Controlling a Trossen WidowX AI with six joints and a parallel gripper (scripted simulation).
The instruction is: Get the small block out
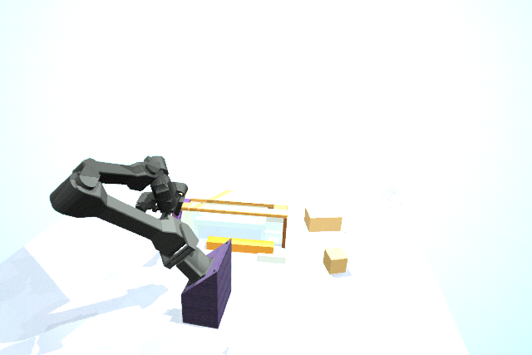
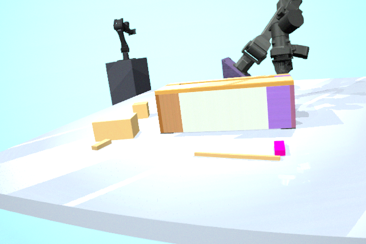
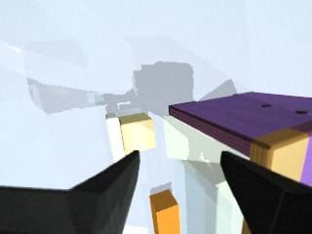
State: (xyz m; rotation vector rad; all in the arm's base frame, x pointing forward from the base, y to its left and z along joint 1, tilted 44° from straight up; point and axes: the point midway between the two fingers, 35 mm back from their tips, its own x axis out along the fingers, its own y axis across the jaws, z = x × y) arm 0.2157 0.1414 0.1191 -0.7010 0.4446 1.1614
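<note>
Now: the tan block 2 cm behind my gripper tip and 7 cm below it. Round my gripper tip: orange bar 3 cm ahead, 22 cm to the right, 7 cm below; then thin wooden stick 37 cm ahead, 8 cm to the right, 8 cm below; then box 8 cm ahead, 17 cm to the right, 3 cm below.
</note>
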